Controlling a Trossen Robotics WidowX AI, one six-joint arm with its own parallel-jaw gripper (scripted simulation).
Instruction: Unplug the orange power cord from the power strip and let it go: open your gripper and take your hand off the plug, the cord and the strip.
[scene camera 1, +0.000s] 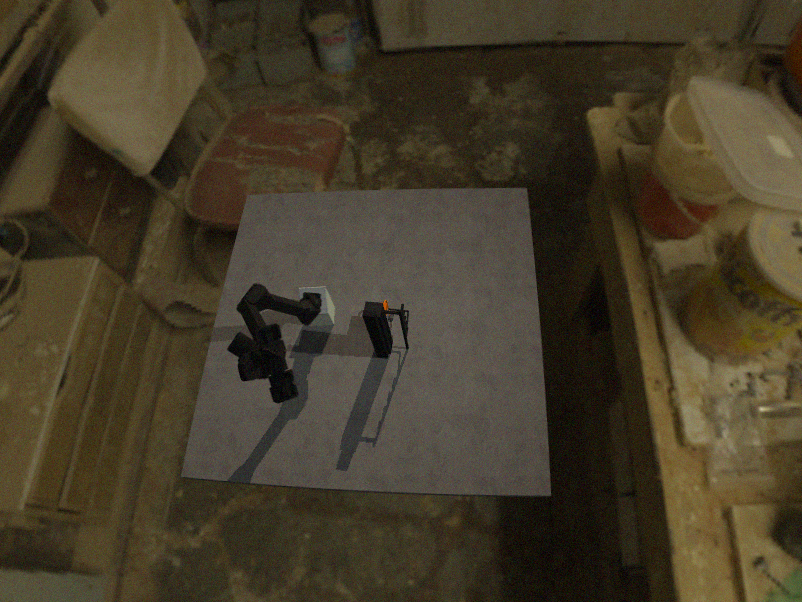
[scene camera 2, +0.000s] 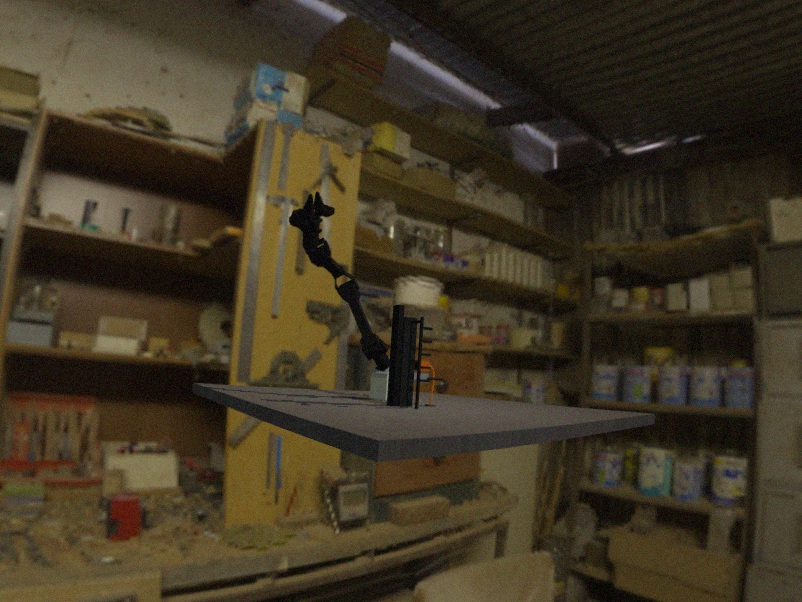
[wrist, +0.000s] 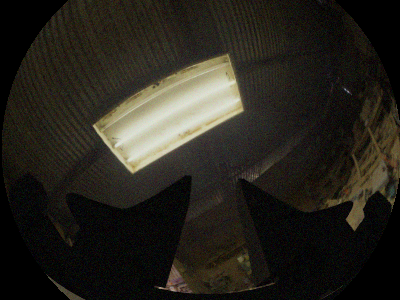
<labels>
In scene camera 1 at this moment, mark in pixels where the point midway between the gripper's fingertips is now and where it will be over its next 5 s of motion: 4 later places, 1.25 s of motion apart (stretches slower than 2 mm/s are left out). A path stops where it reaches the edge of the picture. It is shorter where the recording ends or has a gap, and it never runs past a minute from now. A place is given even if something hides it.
My gripper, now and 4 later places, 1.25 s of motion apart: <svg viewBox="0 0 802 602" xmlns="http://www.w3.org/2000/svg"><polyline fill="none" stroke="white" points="284,364 440,311 384,295 383,306 385,296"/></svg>
</labels>
